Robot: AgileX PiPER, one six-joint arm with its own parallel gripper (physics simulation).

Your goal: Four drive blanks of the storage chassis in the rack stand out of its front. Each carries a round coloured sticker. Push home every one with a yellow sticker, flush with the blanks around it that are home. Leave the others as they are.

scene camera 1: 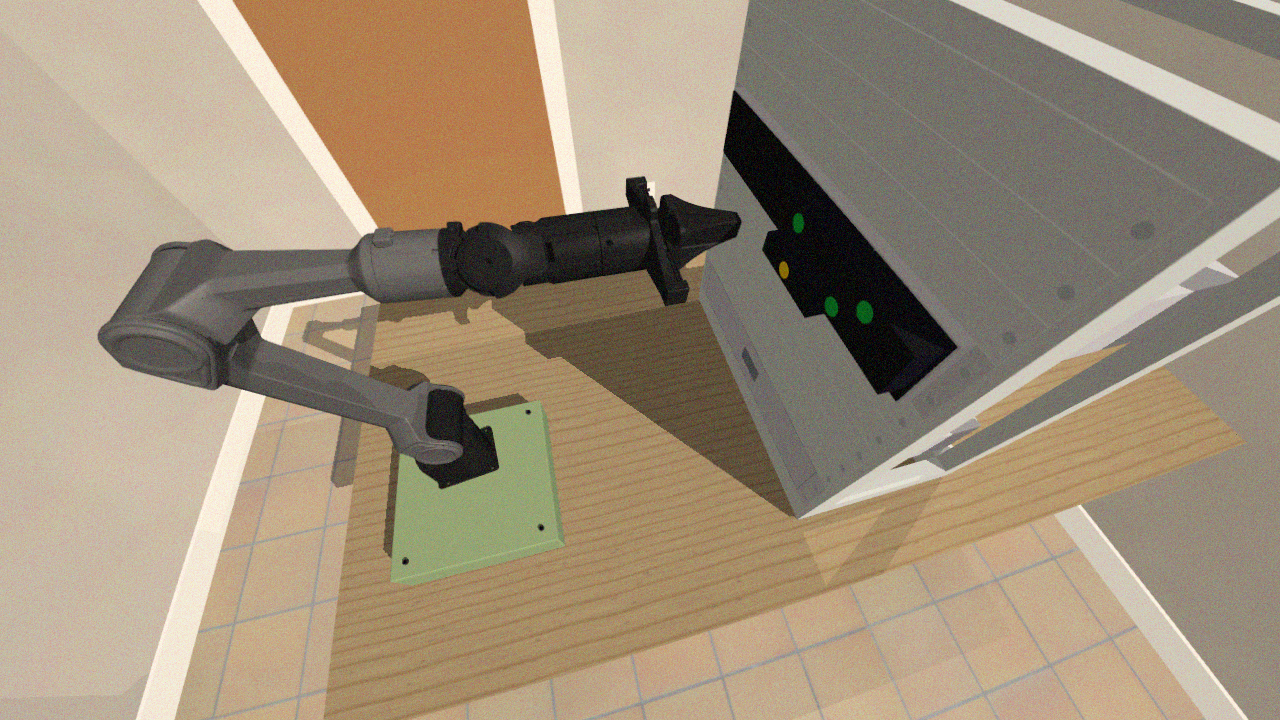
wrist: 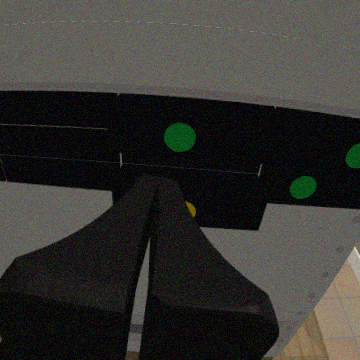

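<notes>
The storage chassis has a black band of drive blanks across its grey front. The yellow-stickered blank [scene camera 1: 799, 284] [wrist: 232, 207] stands out of the front, its lower edge overlapping the grey panel. Its yellow sticker [scene camera 1: 784, 269] [wrist: 190, 209] is partly hidden by a finger in the wrist view. Three green stickers show: one [scene camera 1: 798, 222] [wrist: 180, 137] above the yellow one, one [scene camera 1: 831, 306] [wrist: 303, 187] to its right, and one [scene camera 1: 864, 311] [wrist: 354, 156] farther right. My gripper [scene camera 1: 737, 222] [wrist: 155, 194] is shut and empty. In the scene view its tips are left of the yellow-stickered blank, apart from it.
The grey rack housing [scene camera 1: 966, 161] [wrist: 180, 50] rises above the blanks. A grey lower panel [scene camera 1: 760, 313] [wrist: 295, 250] lies below them. The arm stands on a green base plate [scene camera 1: 483, 537] on the wooden table [scene camera 1: 626, 501]. An orange door panel [scene camera 1: 429, 107] is behind the arm.
</notes>
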